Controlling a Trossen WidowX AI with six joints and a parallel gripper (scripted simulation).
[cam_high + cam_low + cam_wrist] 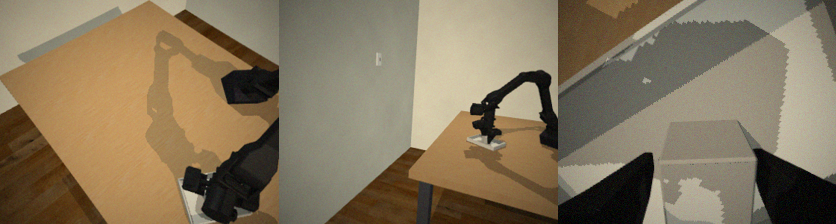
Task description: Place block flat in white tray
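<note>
Right now the block is 20 mm below my hand. Round my hand: white tray: 40 mm below.
</note>
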